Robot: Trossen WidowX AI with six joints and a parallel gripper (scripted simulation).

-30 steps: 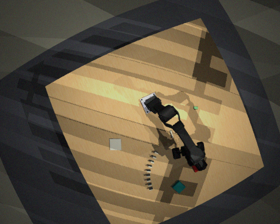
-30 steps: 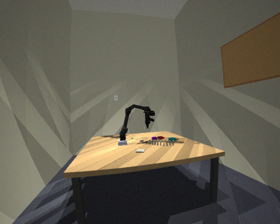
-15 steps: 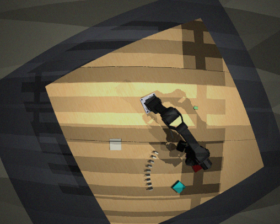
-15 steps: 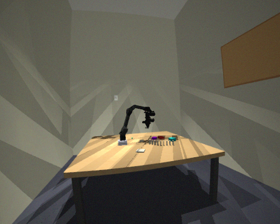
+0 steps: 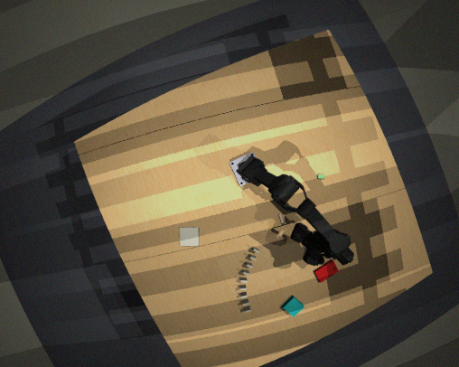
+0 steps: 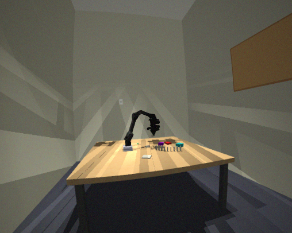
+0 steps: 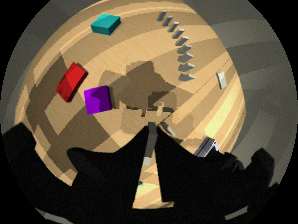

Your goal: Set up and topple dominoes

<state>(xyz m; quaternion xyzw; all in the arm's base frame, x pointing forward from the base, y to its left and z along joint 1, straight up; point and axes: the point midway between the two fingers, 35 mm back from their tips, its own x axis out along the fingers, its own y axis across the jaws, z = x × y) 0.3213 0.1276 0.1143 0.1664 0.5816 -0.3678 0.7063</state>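
My gripper tip is now 120 mm above the purple block, 90 mm short of it and 50 mm to the right of it. Round my gripper tip: cyan block 300 mm ahead, 120 mm below, 90 mm to the right; then red block 190 mm ahead, 120 mm below, 90 mm to the left; then small green cube 210 mm behind, 170 mm to the left, 130 mm below.
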